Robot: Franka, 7 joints.
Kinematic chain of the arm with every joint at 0, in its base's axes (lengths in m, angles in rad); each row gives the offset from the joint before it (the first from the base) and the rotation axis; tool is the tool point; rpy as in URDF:
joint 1: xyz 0 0 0.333 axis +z
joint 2: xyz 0 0 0 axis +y
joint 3: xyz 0 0 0.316 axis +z
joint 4: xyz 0.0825 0 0 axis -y
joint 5: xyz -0.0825 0 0.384 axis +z
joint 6: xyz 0 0 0 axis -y
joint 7: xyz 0.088 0 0 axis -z
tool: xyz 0 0 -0.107 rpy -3.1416 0 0
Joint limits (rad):
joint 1: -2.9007..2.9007
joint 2: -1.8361..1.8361
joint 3: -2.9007..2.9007
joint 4: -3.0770..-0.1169
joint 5: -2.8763..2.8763
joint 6: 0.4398..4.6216
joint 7: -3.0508..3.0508
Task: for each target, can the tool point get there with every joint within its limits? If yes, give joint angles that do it. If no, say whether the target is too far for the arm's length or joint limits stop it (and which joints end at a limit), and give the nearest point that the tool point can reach.
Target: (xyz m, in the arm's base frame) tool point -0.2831 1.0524 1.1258
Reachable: no: too far | nearest point -0.1802 0.6699 0.8377 | short by 0.490 m
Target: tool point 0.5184 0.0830 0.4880
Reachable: yes | joints -0.2514 0.1101 0.1616 -2.1169 -1.3085 3.8778 -0.2702
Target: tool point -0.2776 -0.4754 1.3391
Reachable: no: too far | nearest point -0.2077 -0.3556 1.0856 | short by 0.289 m
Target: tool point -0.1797 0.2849 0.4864
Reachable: yes | joints 1.8798 -0.5573 -0.0551 -2.5347 -2.1284 3.5408 -0.7389
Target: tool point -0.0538 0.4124 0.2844
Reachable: yes | joints 0.3985 0.3599 1.0203 -2.4236 -2.0235 3.4867 0.7821
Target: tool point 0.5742 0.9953 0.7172
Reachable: no: too far | nearest point 0.4066 0.7047 0.6050 | short by 0.354 m
